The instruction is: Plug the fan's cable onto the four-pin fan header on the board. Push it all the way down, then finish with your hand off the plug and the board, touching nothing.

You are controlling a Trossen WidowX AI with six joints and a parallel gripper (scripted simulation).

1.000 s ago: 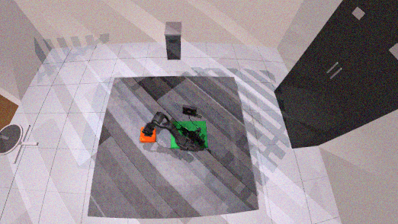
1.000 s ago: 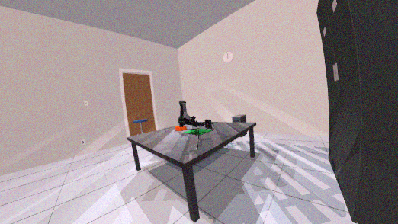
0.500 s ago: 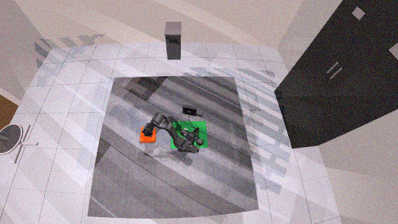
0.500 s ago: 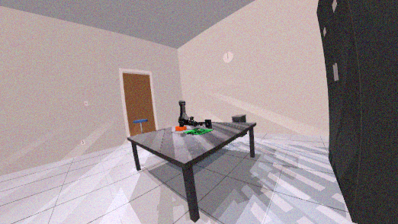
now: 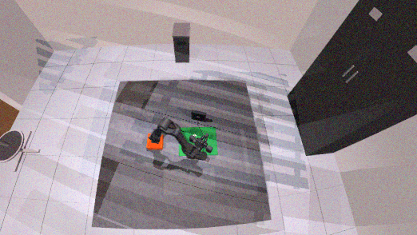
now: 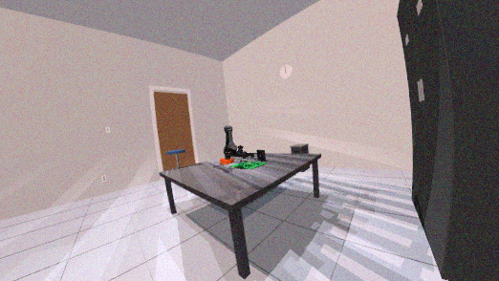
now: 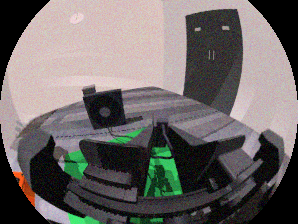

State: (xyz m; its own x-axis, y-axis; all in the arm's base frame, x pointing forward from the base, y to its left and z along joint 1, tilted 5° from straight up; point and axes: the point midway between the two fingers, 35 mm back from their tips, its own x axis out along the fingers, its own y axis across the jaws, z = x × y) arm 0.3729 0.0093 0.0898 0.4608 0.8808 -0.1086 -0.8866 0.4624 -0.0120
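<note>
The green board lies 6 cm behind my gripper tip, 1 cm to the right of it and 12 cm below it. The rest, counted from my gripper tip: white fan header: 9 cm behind, 3 cm to the left, 10 cm below; fan plug: 1 cm below; black square fan: 8 cm behind, 18 cm to the left, 5 cm below.
</note>
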